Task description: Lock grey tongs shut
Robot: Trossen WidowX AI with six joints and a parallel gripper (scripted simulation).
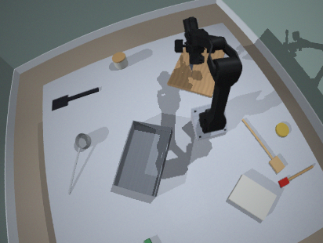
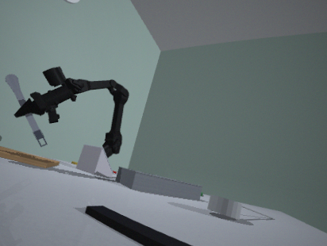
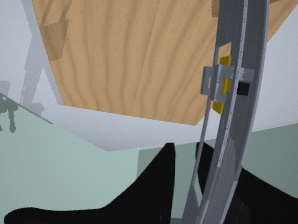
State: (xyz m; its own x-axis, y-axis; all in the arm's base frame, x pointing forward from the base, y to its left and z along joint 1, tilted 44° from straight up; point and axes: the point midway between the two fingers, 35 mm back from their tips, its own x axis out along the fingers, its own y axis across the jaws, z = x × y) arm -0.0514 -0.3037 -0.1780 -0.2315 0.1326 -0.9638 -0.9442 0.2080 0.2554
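My gripper tip is 20 mm past the wooden board, 10 mm to the right of it and 130 mm above it. Round my gripper tip: yellow disc: 310 mm behind, 490 mm to the left, 120 mm below; then grey roasting tin: 360 mm ahead, 450 mm to the left, 110 mm below; then lidded jar: 400 mm ahead, 150 mm to the right, 100 mm below.
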